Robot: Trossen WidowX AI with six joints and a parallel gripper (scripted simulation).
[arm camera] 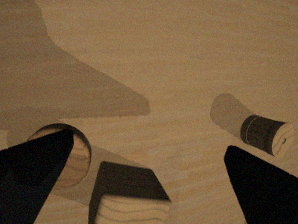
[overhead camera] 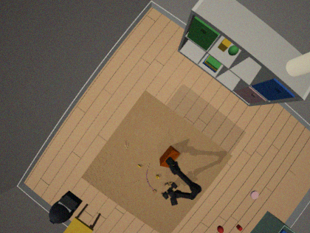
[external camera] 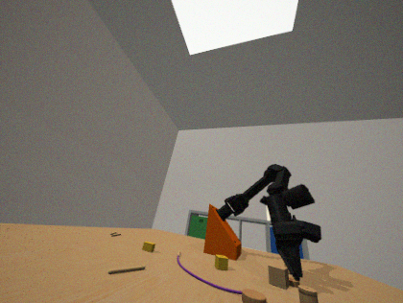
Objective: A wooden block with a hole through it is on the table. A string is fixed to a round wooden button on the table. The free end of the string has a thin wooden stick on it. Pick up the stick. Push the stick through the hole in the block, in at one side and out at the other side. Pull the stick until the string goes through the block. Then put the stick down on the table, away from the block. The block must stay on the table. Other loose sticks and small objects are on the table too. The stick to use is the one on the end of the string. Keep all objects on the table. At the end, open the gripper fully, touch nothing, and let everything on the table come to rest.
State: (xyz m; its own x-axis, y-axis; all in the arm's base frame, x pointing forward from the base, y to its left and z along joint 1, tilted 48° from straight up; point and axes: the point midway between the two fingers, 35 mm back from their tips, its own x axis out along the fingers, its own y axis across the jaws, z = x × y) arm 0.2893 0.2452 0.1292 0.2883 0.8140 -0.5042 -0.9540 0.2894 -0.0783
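The wooden block lies 10 mm behind my gripper tip, 40 mm to the right of it and 10 mm below it. The rest, counted from my gripper tip: yellow block (30 mm behind, 190 mm to the right, 10 mm below); then loose stick (170 mm ahead, 330 mm to the right, 20 mm below).
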